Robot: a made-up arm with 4 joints.
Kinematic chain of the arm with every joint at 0, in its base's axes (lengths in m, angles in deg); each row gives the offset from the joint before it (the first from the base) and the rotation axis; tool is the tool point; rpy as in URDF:
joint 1: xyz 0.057 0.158 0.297 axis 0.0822 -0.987 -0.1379
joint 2: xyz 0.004 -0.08 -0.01 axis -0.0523 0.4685 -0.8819
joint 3: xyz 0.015 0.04 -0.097 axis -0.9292 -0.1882 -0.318
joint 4: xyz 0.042 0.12 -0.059 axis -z
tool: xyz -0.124 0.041 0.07 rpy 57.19 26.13 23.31
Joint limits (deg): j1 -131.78..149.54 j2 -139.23..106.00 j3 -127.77..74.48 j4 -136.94..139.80
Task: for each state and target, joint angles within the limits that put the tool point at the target. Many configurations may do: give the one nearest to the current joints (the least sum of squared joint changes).
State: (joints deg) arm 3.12 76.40 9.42 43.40
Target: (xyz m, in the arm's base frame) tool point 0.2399 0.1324 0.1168
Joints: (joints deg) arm -8.20 104.45 -16.68 34.69
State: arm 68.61 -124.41 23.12 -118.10
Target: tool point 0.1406 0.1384 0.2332
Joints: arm 58.60 -116.56 65.31 -82.86
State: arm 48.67 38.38 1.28 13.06
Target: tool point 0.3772 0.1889 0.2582
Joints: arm 59.95 59.49 37.79 52.09
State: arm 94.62 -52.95 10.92 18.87
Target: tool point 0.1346 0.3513 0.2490
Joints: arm 87.66 -23.82 -7.11 50.13
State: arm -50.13 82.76 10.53 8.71
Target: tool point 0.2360 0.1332 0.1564
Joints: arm -10.29 105.72 -26.72 26.23
